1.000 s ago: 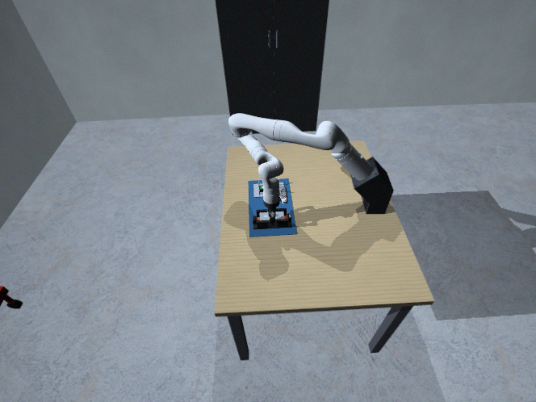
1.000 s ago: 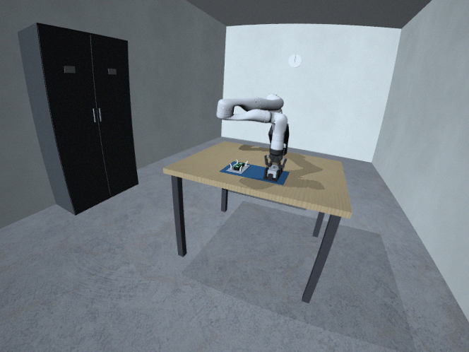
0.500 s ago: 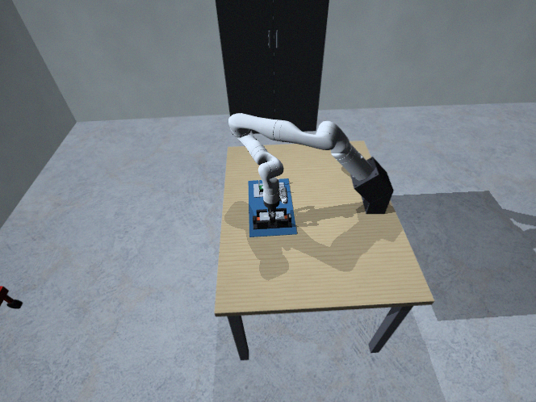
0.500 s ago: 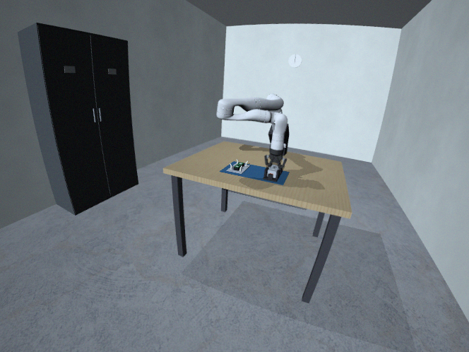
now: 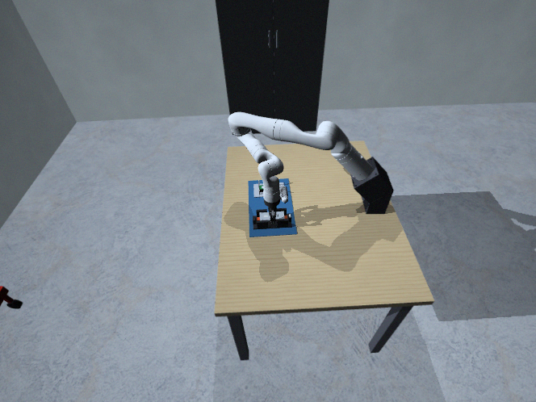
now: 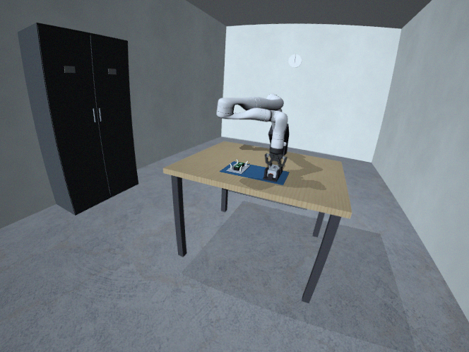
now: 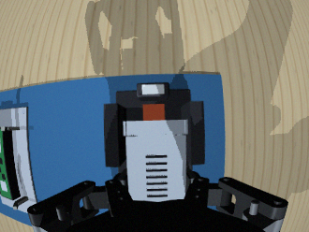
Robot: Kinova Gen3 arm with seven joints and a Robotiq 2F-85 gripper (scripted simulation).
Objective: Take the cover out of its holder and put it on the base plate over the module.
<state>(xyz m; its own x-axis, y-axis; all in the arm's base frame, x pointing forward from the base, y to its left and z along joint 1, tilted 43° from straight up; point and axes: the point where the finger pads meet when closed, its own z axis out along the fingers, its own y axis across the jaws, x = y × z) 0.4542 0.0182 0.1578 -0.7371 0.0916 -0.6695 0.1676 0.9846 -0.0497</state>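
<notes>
The light grey cover is 1 cm below my hand.
</notes>
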